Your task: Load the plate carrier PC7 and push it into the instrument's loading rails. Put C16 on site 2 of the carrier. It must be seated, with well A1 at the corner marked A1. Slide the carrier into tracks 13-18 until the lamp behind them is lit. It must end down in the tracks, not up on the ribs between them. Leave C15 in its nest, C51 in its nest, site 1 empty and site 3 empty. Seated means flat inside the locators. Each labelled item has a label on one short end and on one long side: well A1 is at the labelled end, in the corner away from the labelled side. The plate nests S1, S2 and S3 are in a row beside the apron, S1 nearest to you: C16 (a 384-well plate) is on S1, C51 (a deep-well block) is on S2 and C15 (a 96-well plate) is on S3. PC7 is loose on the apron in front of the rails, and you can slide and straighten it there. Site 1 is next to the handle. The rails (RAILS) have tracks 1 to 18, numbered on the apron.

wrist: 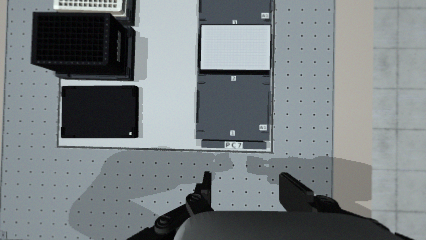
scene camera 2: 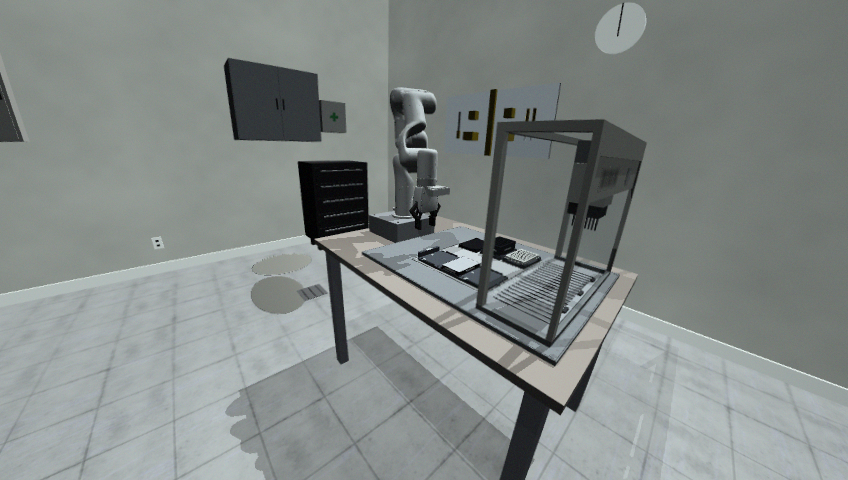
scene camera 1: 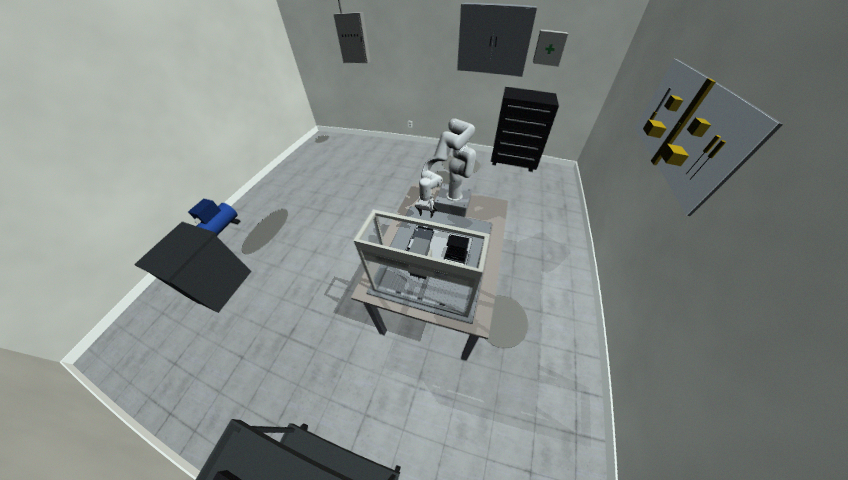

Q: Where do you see a carrier PC7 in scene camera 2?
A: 433, 257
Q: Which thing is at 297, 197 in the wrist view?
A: My gripper.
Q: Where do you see a nest S1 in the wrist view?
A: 109, 111
